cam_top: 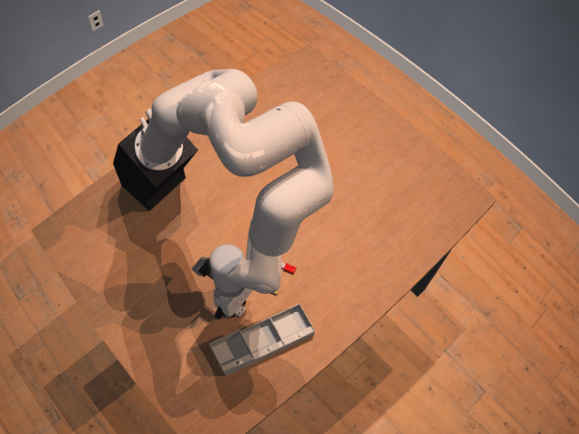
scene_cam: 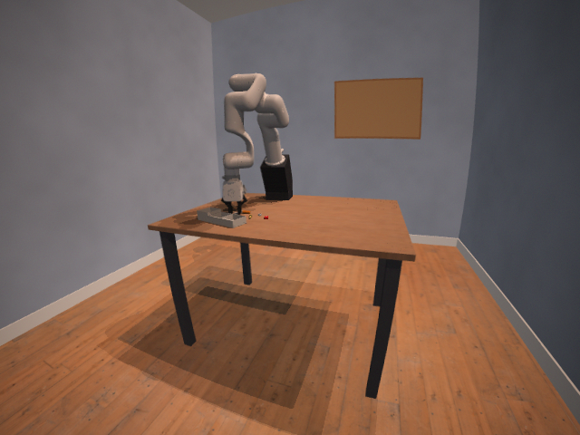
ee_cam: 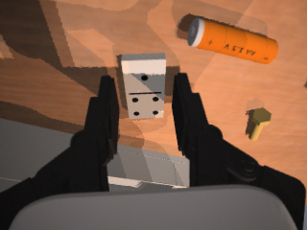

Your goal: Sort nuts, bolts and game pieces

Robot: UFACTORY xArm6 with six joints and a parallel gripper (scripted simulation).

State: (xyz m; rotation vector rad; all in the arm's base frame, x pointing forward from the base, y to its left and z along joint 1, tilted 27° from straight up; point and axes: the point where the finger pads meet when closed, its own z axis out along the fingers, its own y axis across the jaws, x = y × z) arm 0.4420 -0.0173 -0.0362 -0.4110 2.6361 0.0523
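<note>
Right now the white domino is 20 mm below my hand. The rest, counted from my hand: orange cylinder 50 mm behind, 30 mm to the left, 20 mm below; grey bin tray 120 mm ahead, 10 mm to the left; brass bolt 10 mm ahead, 100 mm to the left, 20 mm below.
</note>
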